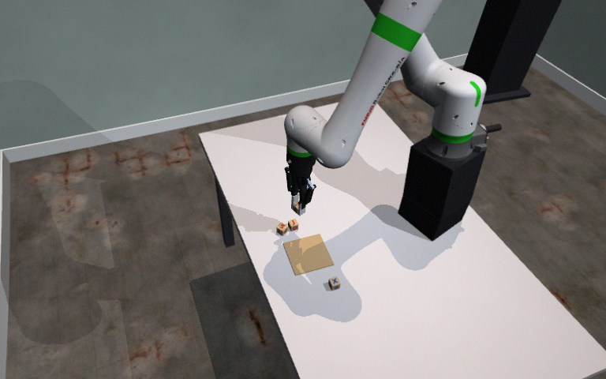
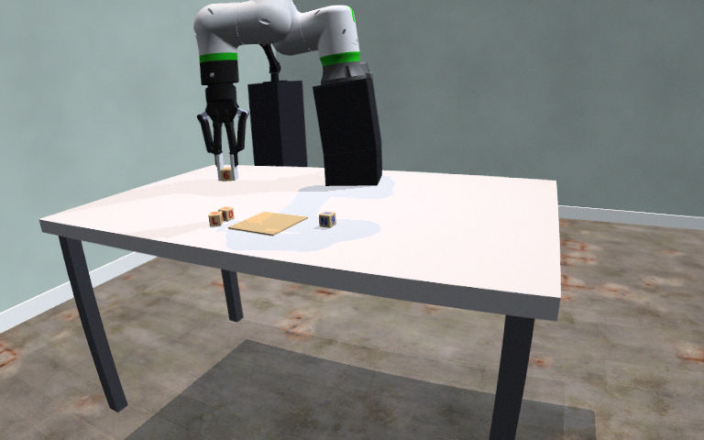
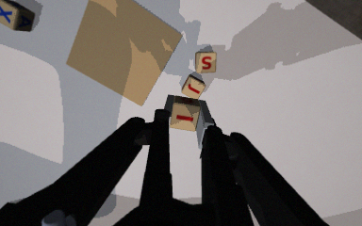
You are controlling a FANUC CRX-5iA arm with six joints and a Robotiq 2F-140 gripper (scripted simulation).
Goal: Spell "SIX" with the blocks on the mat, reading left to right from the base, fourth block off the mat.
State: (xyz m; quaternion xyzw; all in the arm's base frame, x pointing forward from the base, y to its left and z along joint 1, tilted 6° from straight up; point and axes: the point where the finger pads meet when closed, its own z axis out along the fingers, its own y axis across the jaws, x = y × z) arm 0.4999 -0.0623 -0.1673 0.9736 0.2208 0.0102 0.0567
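Right now my hand is 130 mm above the tan mat, 120 mm to the right of it and 10 mm past it. The rest, counted from my hand: block: 20 mm below.
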